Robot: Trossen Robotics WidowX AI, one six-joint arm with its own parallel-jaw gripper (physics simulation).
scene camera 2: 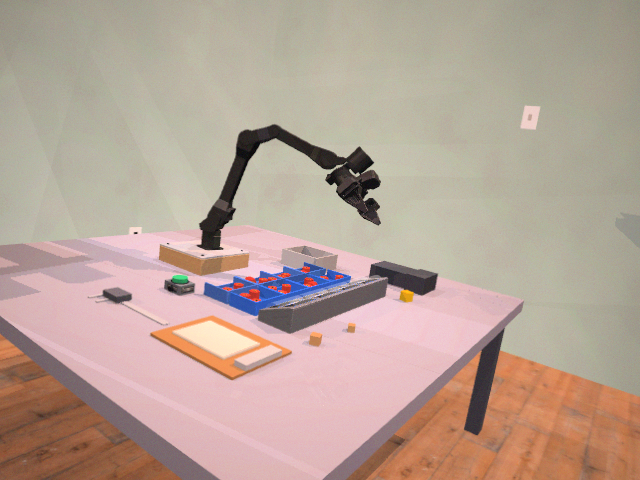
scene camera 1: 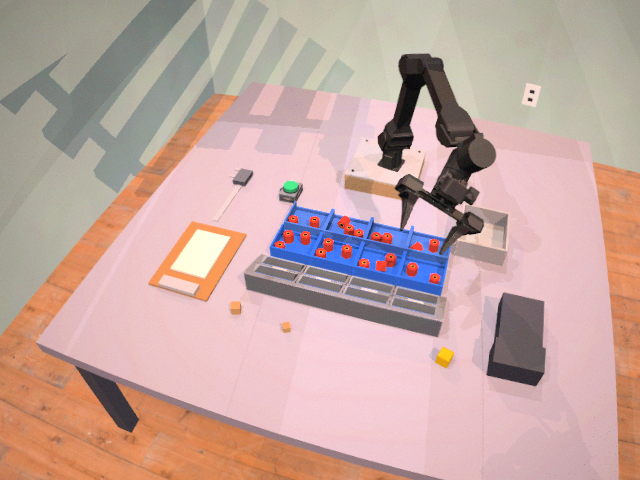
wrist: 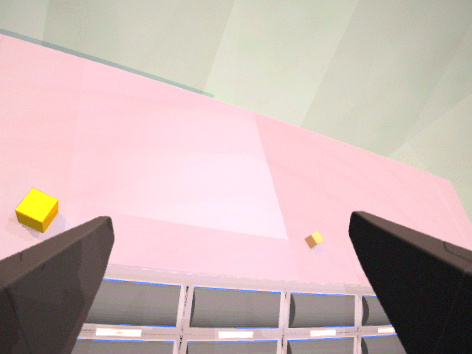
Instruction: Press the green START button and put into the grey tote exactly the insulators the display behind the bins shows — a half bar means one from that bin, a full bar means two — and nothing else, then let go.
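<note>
The green START button sits on a small dark base left of the bins. The blue bins stand in two rows of four and hold several red insulators. The display is a long grey housing along the bins; its windows look grey, and I make out no coloured bars. The grey tote stands beside the bins, partly behind a finger in scene camera 1; no insulator shows in its visible part. My gripper is open and empty, high above the table.
A yellow cube and a black block lie near the display's tote-side end. Two orange cubes lie before the display. An orange clipboard and a dark plug lie left.
</note>
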